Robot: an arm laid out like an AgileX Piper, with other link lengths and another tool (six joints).
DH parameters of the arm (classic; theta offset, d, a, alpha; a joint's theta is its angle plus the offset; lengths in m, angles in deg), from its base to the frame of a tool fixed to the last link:
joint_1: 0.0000 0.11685 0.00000 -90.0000
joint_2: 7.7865 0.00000 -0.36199 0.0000
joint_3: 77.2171 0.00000 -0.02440 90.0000
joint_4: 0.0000 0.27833 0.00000 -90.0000
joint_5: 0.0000 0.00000 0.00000 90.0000
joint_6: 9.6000 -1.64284 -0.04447 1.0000
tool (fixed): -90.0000 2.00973 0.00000 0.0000
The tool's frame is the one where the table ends.
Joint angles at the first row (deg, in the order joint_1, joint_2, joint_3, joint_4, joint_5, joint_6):
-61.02 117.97 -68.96 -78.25 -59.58 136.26
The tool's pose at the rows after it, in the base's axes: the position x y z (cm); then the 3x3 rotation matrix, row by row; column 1 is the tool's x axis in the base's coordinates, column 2 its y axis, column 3 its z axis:
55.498 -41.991 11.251; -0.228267 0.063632 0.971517; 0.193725 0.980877 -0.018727; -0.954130 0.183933 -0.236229
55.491 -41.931 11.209; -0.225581 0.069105 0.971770; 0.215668 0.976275 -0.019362; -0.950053 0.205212 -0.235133
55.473 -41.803 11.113; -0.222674 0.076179 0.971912; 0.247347 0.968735 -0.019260; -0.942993 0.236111 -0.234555
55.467 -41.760 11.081; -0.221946 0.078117 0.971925; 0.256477 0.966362 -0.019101; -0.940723 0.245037 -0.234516
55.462 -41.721 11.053; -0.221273 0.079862 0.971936; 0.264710 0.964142 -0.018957; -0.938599 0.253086 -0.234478
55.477 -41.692 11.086; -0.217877 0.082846 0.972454; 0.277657 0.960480 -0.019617; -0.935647 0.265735 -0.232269
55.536 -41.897 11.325; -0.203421 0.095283 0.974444; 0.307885 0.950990 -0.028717; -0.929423 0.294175 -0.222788
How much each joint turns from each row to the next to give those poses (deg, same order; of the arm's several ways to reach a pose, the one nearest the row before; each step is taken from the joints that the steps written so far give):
0.00 0.00 0.00 0.56 0.00 1.08
0.00 0.00 0.00 0.10 0.00 1.24
0.00 0.00 0.00 0.04 0.00 1.84
0.00 0.00 0.00 0.00 0.00 0.54
0.00 0.00 0.00 0.00 0.00 0.49
0.00 0.00 0.00 0.15 -0.05 0.70
0.00 0.00 0.00 0.90 0.01 1.37

